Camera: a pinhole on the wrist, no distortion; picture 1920 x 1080 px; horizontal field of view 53.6 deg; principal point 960.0 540.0 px. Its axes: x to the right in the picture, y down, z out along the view. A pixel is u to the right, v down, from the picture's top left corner.
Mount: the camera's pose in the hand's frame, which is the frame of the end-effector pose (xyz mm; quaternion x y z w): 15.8 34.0 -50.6 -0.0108 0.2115 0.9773 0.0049
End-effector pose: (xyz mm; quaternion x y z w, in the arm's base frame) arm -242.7 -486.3 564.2 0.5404 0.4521 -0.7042 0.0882
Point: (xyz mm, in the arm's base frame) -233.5 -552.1 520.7
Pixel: 1055.6 697.3
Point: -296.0 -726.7 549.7
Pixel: 1405.8 798.1
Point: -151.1 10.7 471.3
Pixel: behind the camera
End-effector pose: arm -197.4 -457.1 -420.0 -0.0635 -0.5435 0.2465 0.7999
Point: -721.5 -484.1 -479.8
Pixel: 1760.0 863.5
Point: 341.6 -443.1 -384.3
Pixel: behind the camera
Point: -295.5 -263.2 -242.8
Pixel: outside the picture
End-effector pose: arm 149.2 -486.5 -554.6 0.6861 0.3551 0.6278 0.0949
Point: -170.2 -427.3 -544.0
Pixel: behind the camera
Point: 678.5 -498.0 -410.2
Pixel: 688.9 473.8
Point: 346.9 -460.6 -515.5
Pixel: 728.1 1018.5
